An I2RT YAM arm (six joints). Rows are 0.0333 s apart.
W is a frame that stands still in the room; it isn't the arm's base.
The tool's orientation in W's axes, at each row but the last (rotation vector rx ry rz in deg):
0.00 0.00 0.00
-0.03 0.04 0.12
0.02 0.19 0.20
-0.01 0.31 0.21
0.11 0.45 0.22
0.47 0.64 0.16
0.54 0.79 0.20
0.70 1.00 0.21
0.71 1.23 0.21
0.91 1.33 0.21
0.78 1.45 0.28
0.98 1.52 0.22
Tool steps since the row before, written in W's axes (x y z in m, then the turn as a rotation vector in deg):
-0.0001 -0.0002 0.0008 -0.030 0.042 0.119
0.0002 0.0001 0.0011 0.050 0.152 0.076
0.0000 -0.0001 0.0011 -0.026 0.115 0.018
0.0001 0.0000 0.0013 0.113 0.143 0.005
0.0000 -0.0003 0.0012 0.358 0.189 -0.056
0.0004 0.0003 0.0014 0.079 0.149 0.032
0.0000 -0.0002 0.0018 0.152 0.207 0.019
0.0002 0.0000 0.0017 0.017 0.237 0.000
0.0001 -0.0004 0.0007 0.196 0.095 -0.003
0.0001 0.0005 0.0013 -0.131 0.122 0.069
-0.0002 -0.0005 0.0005 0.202 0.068 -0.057
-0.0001 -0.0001 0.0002 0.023 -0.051 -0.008
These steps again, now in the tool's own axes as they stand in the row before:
-0.0001 -0.0002 0.0008 -0.030 0.042 0.119
0.0002 0.0001 0.0011 0.050 0.152 0.076
0.0000 -0.0001 0.0011 -0.026 0.115 0.018
0.0001 0.0000 0.0013 0.113 0.143 0.006
0.0000 -0.0003 0.0012 0.359 0.188 -0.054
0.0004 0.0003 0.0014 0.079 0.149 0.032
0.0000 -0.0002 0.0018 0.152 0.207 0.019
0.0002 0.0000 0.0017 0.018 0.237 -0.003
0.0001 -0.0004 0.0007 0.196 0.094 0.000
0.0001 0.0005 0.0013 -0.132 0.124 0.064
-0.0002 -0.0005 0.0005 0.204 0.066 -0.053
-0.0001 -0.0001 0.0002 0.023 -0.051 -0.007

